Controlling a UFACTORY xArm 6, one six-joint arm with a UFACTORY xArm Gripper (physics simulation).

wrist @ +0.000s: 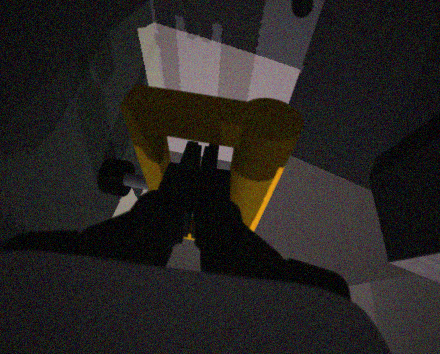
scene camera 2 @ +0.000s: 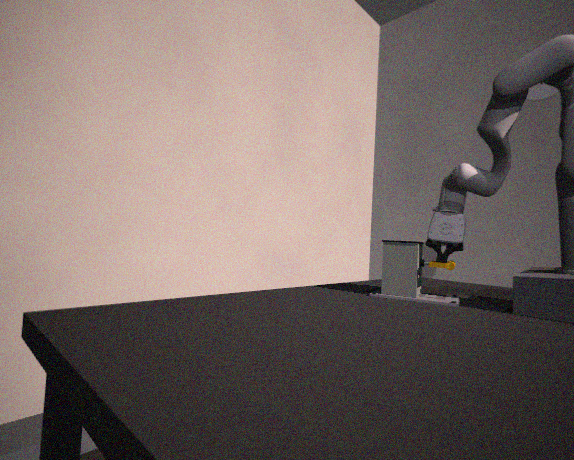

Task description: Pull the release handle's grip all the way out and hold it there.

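Observation:
The release handle's yellow grip [scene camera 2: 441, 265] [wrist: 190, 112] is a frame with a thick round bar on its right in the wrist view. It sticks out sideways from the pale upright housing [scene camera 2: 401, 267]. A short stretch of grey rod [wrist: 134, 181] shows between the grip and a black collar [wrist: 114, 176]. My gripper [scene camera 2: 442, 260] [wrist: 201, 166] is shut and empty. Its fingertips reach down into the opening of the yellow frame, between the side bar near the collar and the thick outer bar. Whether they touch either bar is hard to tell; the fingers hide part of the frame.
The housing stands on a pale base plate [scene camera 2: 440, 299] [wrist: 232, 75]. A dark table [scene camera 2: 300, 370] fills the foreground of the scene view. The arm's grey pedestal block [scene camera 2: 542, 297] is at the right. A large light wall [scene camera 2: 190, 150] stands behind on the left.

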